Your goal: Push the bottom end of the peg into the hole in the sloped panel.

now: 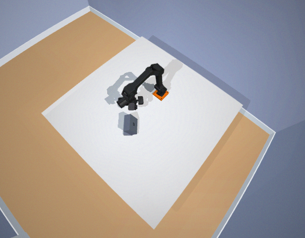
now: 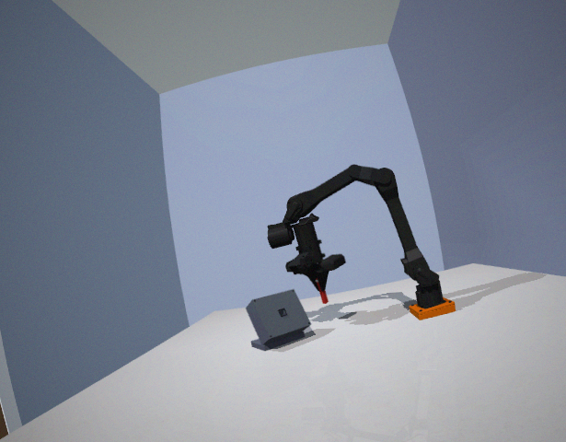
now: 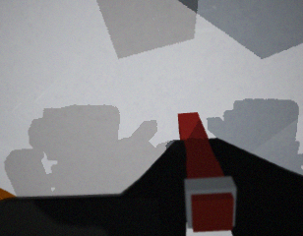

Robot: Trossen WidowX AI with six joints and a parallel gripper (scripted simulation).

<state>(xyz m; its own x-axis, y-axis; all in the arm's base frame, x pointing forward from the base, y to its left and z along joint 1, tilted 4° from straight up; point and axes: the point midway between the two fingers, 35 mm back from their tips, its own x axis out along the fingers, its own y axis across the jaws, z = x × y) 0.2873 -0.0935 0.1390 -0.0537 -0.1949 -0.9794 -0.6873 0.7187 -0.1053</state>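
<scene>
My gripper tip is 130 mm short of the grey sloped panel, 100 mm to the right of it and 30 mm above it. Also, from my gripper tip: red square peg (20 mm above).
</scene>
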